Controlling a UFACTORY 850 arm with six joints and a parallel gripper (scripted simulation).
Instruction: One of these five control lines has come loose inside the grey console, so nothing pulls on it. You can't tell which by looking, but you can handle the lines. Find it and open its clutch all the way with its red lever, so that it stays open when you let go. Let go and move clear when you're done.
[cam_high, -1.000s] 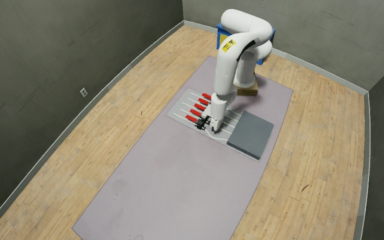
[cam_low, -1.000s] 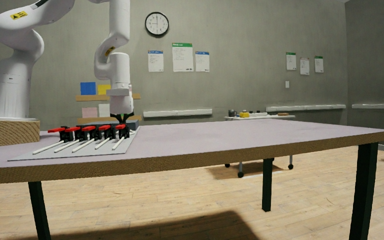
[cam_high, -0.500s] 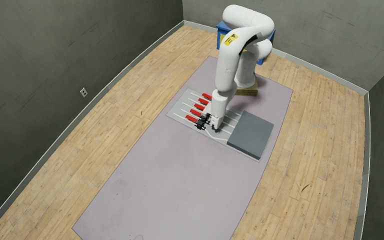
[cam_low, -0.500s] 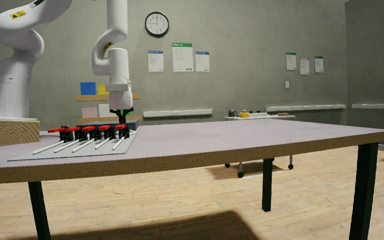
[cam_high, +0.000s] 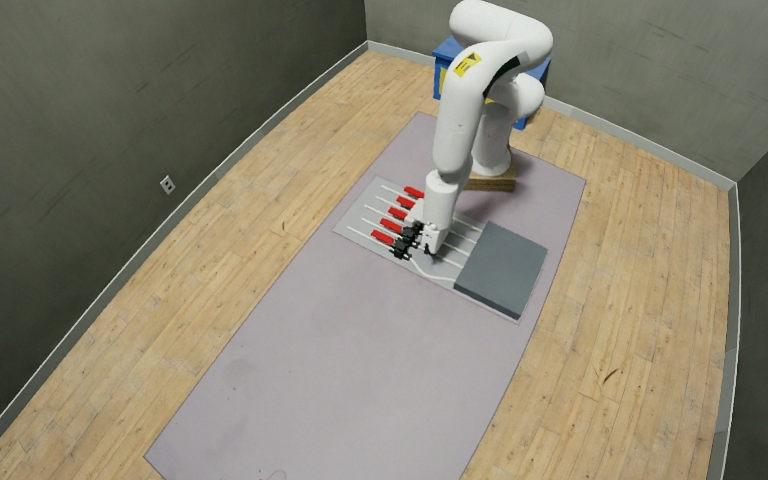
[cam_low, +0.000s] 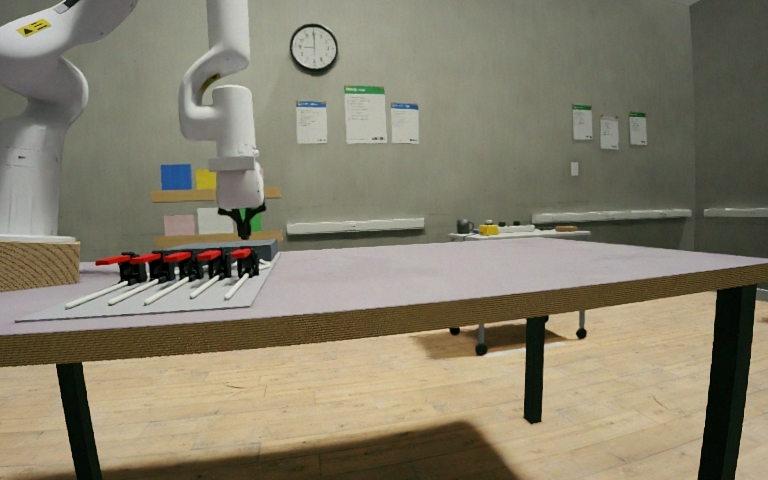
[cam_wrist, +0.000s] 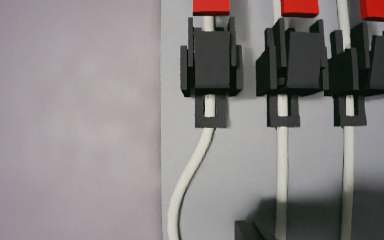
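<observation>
Right now the light grey plate is 25 cm to the right of my hand, 9 cm below it and 9 cm behind it.
</observation>
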